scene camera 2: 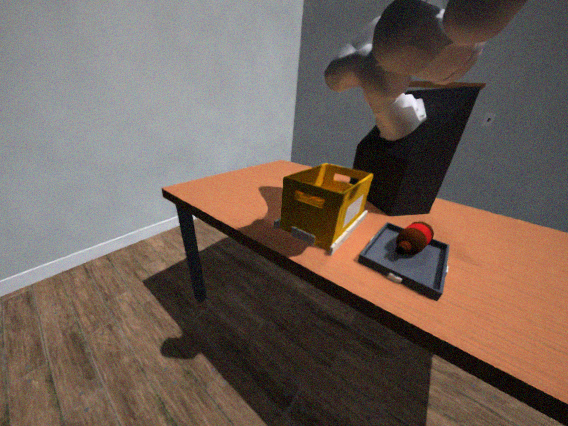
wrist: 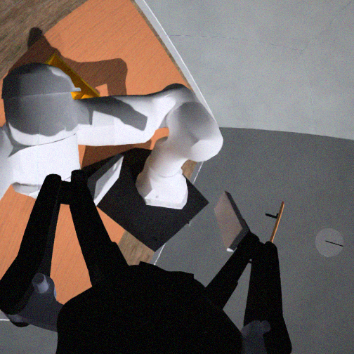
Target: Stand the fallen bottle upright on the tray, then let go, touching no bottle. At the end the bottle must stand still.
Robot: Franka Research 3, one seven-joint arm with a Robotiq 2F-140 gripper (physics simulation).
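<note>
A brown bottle with a red band lies on its side in the dark grey tray, its neck toward the front of the table in the scene view. The tray stands on the orange table. My gripper is open and empty, its two flat pads wide apart in the wrist view. It is far from the bottle and out of frame in the scene view. The bottle and the tray do not show in the wrist view.
A yellow crate stands on the table beside the tray. A large black block stands behind them, at the arm's base. The arm's links hang above the table.
</note>
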